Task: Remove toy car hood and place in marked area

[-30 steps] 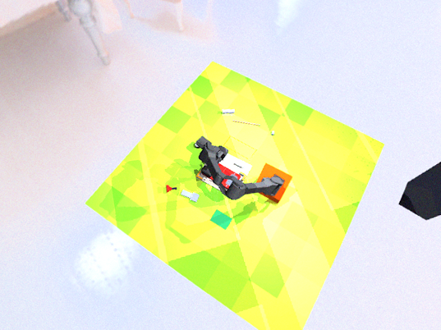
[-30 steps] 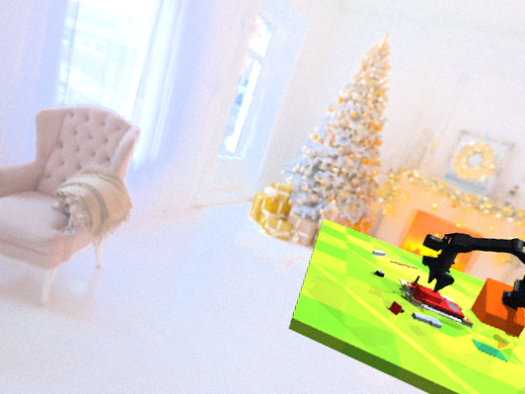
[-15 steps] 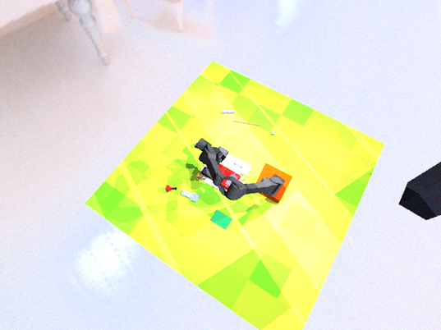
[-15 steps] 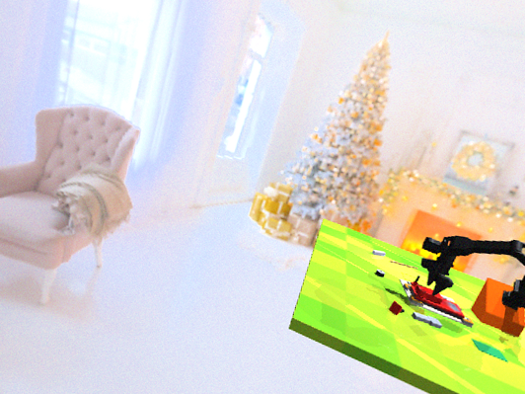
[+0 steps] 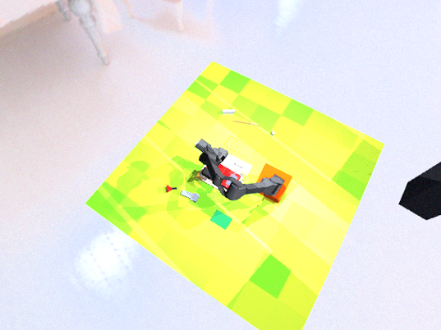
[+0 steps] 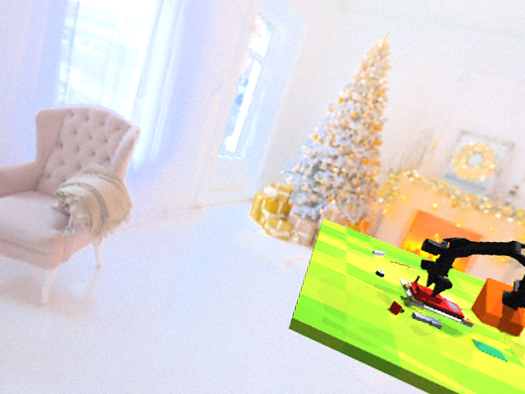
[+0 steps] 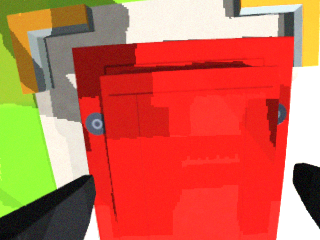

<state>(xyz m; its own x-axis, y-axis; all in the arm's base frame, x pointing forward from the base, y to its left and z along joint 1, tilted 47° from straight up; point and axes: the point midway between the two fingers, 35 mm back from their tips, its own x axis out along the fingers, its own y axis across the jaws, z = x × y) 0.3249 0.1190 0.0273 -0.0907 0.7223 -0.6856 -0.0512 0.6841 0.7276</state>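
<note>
Now: the red hood 1 cm below my gripper tip. Round my gripper tip: thin rod: 40 cm to the right, 4 cm below, 4 cm ahead.
</note>
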